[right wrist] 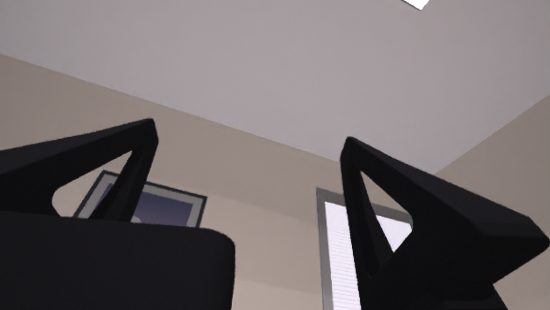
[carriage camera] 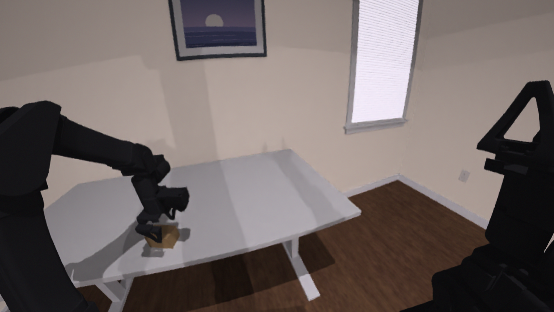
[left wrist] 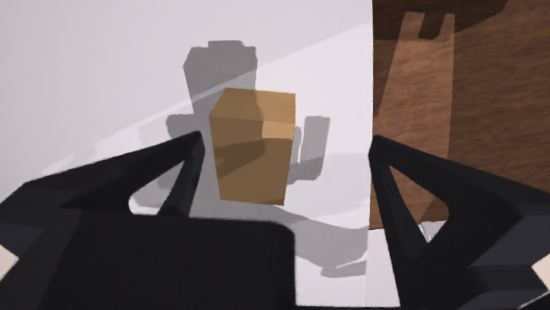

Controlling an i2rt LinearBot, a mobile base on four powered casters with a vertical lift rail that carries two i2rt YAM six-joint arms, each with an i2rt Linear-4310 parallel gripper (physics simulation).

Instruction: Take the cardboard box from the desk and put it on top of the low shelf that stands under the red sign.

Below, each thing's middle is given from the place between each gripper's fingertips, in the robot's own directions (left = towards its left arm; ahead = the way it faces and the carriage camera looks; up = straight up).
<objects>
The brown cardboard box point(left wrist: 252, 131) lies 3 cm ahead of my left hand, 5 cm to the left of it and 6 cm below it.
The brown cardboard box lies 690 mm to the left of my right hand, 470 mm below it and 310 mm ahead of it.
</objects>
